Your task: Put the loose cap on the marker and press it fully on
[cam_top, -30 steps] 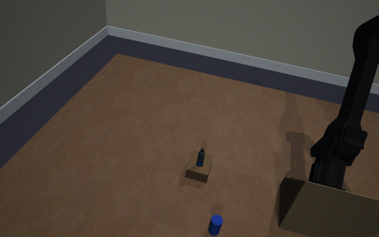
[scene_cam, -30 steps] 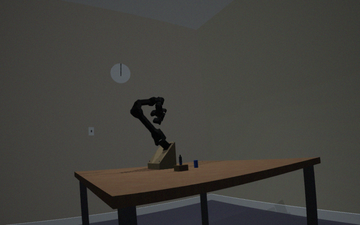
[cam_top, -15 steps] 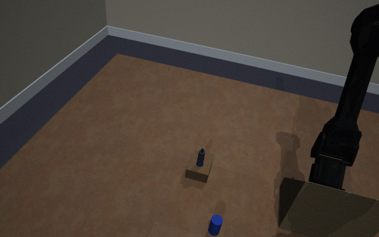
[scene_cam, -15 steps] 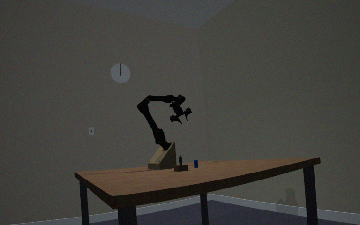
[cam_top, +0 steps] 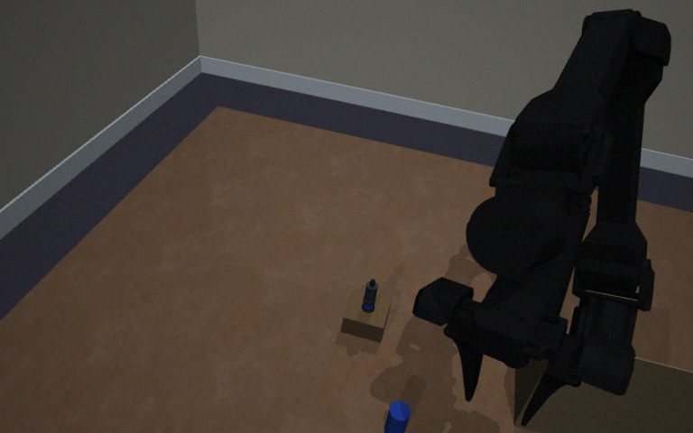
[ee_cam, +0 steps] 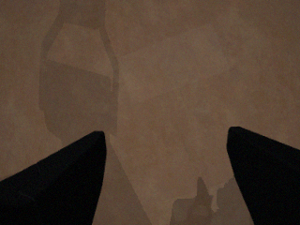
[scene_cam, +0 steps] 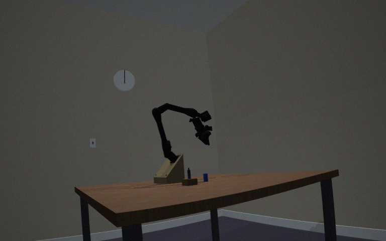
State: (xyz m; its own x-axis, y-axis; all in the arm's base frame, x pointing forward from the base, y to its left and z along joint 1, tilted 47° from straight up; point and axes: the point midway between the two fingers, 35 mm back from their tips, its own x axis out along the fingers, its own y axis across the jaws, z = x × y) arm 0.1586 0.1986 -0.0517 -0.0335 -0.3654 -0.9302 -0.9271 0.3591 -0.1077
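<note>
The blue cap is 8 cm ahead of my gripper tip, 10 cm to the right of it and 22 cm below it. Also, from my gripper tip: brown holder block 15 cm ahead, 28 cm to the right, 23 cm below.
</note>
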